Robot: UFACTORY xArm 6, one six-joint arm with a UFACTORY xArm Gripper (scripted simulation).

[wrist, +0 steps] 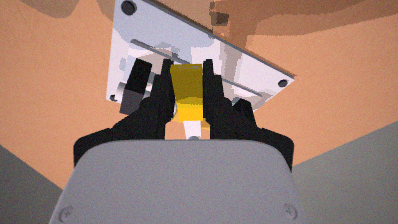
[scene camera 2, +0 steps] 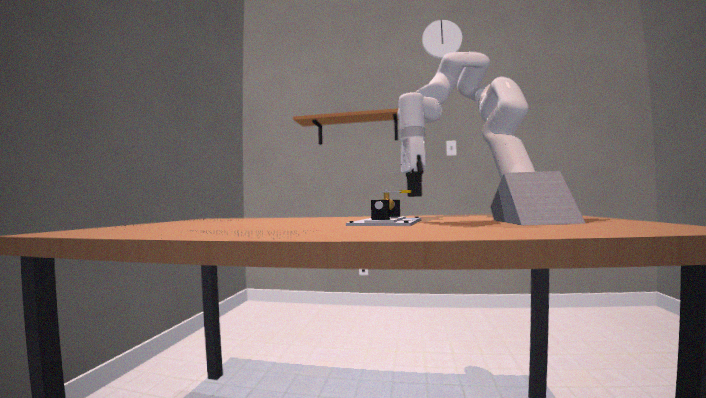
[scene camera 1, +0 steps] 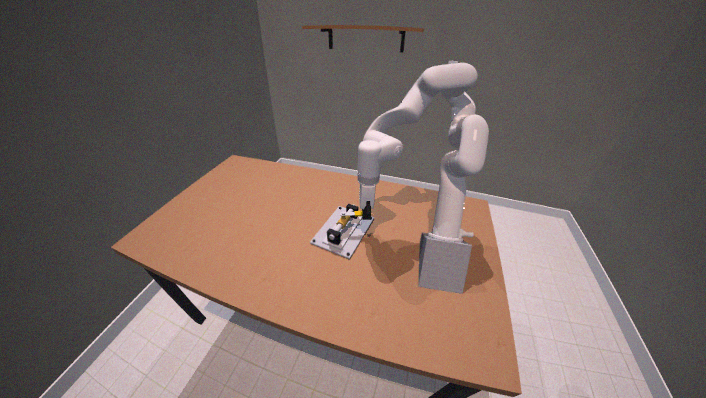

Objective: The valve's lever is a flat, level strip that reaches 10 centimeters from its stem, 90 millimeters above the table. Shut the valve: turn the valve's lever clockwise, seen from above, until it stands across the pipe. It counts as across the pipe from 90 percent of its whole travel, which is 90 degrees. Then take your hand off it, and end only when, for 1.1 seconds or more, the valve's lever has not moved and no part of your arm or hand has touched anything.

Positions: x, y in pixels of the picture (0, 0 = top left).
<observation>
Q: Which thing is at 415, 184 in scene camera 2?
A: My gripper.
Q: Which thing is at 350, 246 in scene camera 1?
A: A baseplate.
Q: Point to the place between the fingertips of my gripper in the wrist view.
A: At 188, 72
</observation>
